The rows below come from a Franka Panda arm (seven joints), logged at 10 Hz.
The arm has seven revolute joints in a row. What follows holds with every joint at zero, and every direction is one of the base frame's. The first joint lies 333 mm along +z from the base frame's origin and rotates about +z. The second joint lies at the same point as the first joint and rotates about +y. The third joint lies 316 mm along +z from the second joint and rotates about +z. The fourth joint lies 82.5 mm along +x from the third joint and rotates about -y. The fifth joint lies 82.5 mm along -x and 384 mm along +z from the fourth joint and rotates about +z. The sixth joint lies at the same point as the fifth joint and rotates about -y. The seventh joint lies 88 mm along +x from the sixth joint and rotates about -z. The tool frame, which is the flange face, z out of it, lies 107 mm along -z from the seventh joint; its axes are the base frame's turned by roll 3.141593, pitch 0 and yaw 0 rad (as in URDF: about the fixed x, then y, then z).
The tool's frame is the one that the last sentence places.
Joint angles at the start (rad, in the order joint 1, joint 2, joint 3, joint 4, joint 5, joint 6, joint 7):
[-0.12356 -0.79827 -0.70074 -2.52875 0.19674 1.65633 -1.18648]
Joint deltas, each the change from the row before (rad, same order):
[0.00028 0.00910 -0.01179 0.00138 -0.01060 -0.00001 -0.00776]
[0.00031 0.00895 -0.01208 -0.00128 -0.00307 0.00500 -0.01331]
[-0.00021 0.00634 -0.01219 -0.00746 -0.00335 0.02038 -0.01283]
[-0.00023 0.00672 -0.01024 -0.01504 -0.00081 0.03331 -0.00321]
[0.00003 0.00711 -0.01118 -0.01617 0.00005 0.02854 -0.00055]
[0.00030 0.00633 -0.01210 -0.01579 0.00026 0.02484 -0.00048]
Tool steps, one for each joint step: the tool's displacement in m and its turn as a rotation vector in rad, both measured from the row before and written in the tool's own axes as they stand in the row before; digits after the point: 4 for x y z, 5 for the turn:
[-0.0046 0.0038 0.0004 0.00114 -0.00634 0.00407]
[-0.0041 0.0040 0.0012 0.00164 0.00171 -0.00025]
[-0.0044 0.0048 0.0021 -0.00871 0.00644 0.00016]
[-0.0040 0.0054 0.0048 -0.01336 0.00854 0.01044]
[-0.0045 0.0048 0.0059 -0.00726 0.00734 0.01416]
[-0.0048 0.0042 0.0058 -0.00422 0.00727 0.01421]

